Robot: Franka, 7 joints.
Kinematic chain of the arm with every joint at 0, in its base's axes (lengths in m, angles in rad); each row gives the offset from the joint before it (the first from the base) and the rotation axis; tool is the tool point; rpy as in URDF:
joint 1: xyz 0 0 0.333 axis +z
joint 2: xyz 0 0 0 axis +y
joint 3: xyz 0 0 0.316 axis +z
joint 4: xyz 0.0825 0 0 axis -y
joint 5: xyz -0.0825 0 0.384 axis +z
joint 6: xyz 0 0 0 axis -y
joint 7: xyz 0.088 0 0 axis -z
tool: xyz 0 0 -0.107 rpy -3.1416 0 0
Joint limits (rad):
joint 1: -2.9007..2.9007
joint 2: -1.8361..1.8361
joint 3: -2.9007..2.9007
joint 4: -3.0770..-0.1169
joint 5: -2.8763..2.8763
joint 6: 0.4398..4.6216
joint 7: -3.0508..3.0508
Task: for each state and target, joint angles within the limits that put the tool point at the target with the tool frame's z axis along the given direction. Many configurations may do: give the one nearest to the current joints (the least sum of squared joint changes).
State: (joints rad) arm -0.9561 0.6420 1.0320 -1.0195 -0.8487 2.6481 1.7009
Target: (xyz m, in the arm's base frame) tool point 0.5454 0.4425 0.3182 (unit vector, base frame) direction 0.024 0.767 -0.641
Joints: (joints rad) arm -0.3138 1.1697 1.2620 -1.7256 -0.6955 2.7260 1.7009
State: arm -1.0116 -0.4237 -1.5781 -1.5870 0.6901 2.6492 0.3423
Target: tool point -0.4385 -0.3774 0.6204 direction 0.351 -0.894 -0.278
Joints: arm -0.8661 -0.5753 -1.3347 -1.8341 0.7265 2.2396 0.3423
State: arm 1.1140 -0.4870 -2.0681 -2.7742 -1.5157 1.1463 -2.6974
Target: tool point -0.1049 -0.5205 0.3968 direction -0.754 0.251 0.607
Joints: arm 1.0107 -0.3861 -2.4724 -2.1268 -2.0010 0.6804 -2.6974
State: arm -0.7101 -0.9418 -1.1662 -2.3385 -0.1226 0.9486 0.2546
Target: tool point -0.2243 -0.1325 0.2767 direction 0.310 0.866 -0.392
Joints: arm -1.0565 -0.9330 -1.3775 -2.6501 -0.7220 0.9227 0.2546
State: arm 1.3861 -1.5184 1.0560 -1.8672 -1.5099 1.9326 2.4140
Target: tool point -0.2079 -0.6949 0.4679 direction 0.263 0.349 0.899
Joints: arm 1.7867 -1.8042 1.1587 -0.9805 -1.1285 1.3148 2.4140
